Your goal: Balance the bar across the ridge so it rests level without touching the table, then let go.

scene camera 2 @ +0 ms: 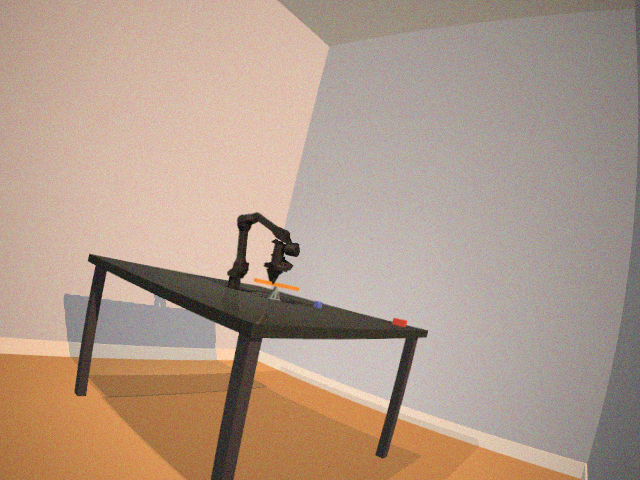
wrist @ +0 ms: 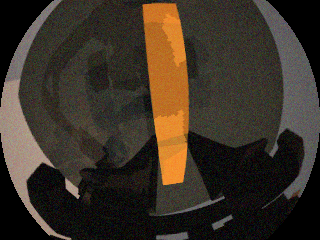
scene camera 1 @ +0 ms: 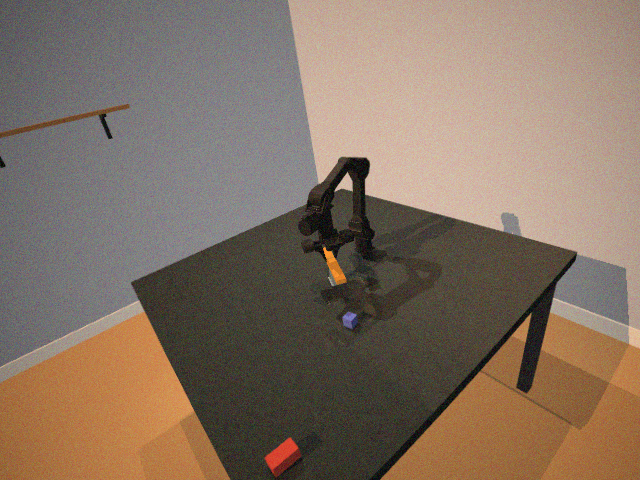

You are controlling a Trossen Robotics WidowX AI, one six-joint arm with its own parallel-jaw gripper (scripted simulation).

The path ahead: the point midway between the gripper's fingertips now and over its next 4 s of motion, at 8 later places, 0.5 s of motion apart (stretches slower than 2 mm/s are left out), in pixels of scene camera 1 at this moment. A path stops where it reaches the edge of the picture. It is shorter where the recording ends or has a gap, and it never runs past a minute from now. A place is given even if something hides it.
My gripper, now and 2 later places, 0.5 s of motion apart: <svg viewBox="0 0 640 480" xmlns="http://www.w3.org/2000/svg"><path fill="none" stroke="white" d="M330 260L326 240L326 237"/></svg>
